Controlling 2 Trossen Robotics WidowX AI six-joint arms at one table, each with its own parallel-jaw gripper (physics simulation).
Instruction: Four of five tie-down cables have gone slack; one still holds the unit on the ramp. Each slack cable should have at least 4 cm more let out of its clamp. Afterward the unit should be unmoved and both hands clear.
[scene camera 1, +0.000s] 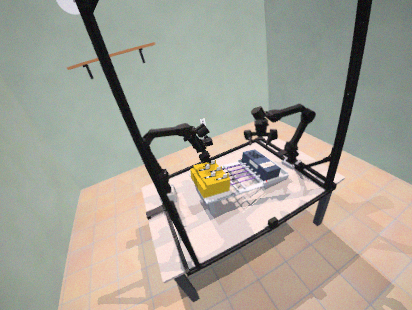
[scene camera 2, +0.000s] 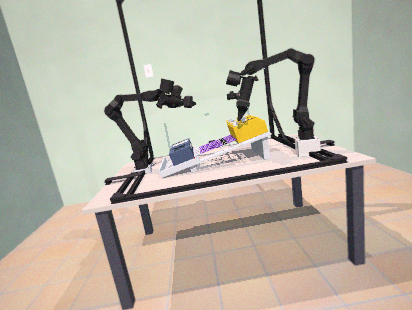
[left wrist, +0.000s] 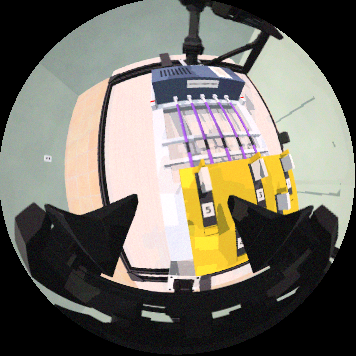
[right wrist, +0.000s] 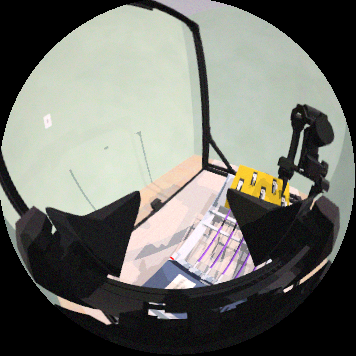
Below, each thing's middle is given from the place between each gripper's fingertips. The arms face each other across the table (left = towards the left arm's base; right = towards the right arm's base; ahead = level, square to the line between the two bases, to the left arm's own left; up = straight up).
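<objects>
My left hand: 20 mm above the clamp marked 5 (left wrist: 202, 179), 30 mm past it.
My right hand: 130 mm above the clamp marked 5, 260 mm to the right of it, 140 mm short of it.
</objects>
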